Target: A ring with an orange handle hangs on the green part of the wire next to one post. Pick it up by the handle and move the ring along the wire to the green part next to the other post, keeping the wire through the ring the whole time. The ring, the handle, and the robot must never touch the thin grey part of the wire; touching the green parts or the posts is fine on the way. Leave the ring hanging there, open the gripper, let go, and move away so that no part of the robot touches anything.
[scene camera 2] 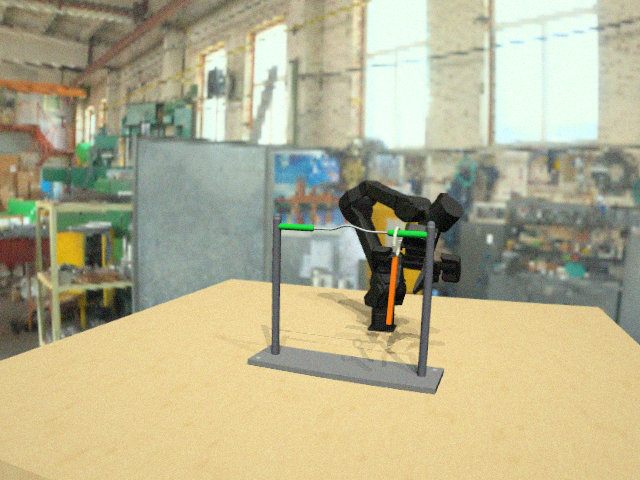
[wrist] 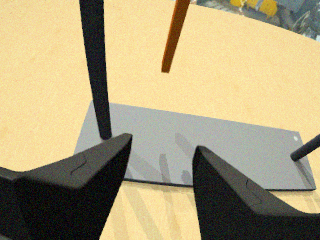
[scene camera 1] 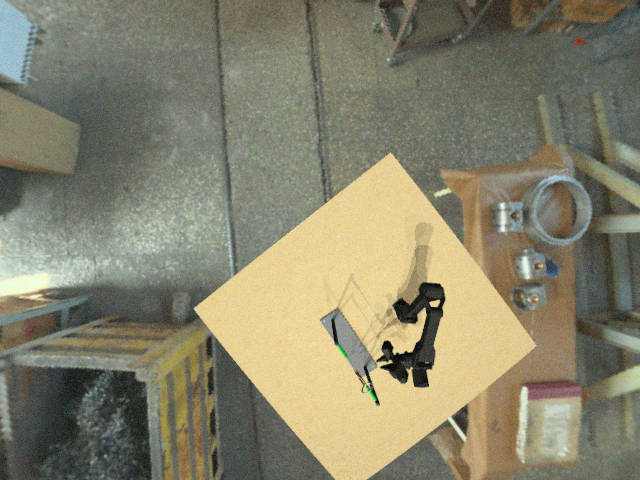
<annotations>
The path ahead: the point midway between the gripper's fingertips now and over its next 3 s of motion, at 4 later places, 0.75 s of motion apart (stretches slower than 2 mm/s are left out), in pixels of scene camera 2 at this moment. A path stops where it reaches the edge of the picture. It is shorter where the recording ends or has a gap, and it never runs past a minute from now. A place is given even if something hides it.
My gripper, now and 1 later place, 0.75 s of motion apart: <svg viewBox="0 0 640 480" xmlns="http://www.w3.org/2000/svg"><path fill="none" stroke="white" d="M404 291L410 273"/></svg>
</annotations>
